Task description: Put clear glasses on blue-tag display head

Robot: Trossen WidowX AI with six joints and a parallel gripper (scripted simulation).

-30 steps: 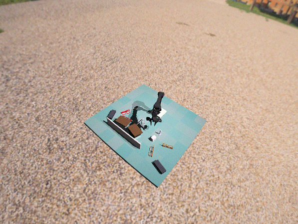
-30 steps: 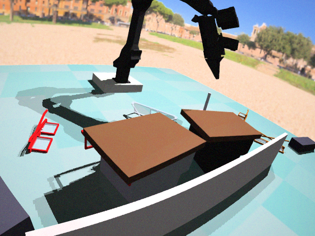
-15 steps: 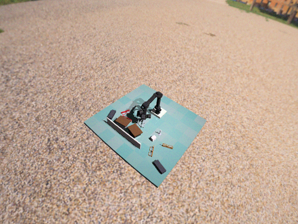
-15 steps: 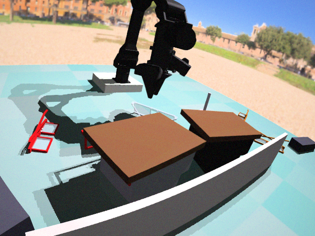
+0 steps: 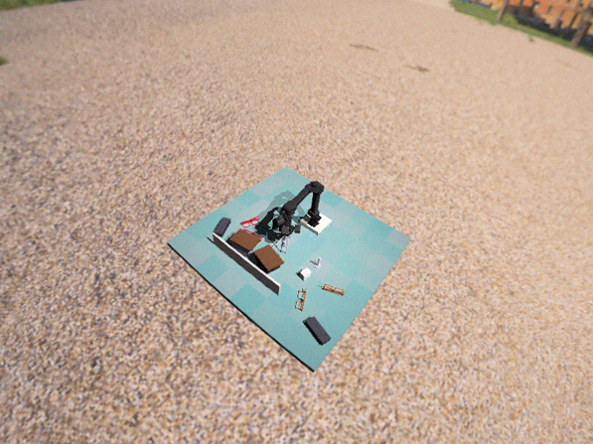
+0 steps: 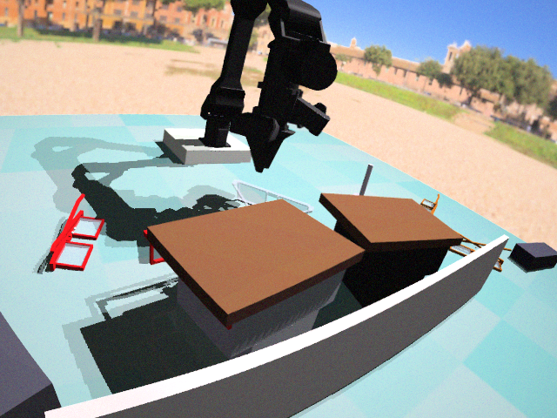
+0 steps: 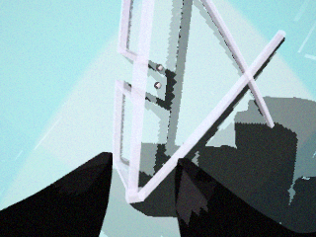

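My gripper tip is 20 mm past the thin post, 290 mm to the right of it and 50 mm above it. The rest, counted from my gripper tip: white box: 110 mm ahead, 290 mm to the left, 50 mm below; light grey display head: 220 mm ahead, 150 mm to the right, 20 mm below; black display head: 200 mm ahead, 70 mm to the left, 20 mm below.
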